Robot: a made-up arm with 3 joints.
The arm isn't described. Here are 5 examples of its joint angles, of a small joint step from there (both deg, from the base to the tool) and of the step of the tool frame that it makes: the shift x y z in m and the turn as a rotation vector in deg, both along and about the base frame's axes.
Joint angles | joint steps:
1: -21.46 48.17 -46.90 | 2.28 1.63 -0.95
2: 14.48 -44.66 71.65 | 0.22 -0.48 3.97
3: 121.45 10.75 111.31 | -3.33 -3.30 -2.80
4: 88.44 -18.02 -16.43 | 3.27 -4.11 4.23
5: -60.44 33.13 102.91 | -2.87 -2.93 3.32
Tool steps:
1: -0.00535 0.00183 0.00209 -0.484 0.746 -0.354
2: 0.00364 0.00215 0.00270 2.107 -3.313 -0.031
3: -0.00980 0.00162 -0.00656 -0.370 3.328 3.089
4: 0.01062 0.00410 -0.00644 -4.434 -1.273 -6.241
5: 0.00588 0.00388 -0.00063 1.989 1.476 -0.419
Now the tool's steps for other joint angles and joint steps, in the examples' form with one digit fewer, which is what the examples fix.
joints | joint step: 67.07 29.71 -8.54 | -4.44 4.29 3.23
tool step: -0.0087 -0.0128 -0.0027 5.19 -3.08 4.80
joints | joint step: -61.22 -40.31 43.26 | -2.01 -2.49 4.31
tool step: 0.0042 0.0086 0.0024 4.93 0.02 1.89
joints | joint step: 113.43 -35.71 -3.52 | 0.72 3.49 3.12
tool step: 0.0039 0.0023 -0.0007 -0.35 -4.08 1.25
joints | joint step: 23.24 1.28 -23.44 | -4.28 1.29 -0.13
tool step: 0.0041 -0.0135 -0.0033 0.56 -0.80 5.16
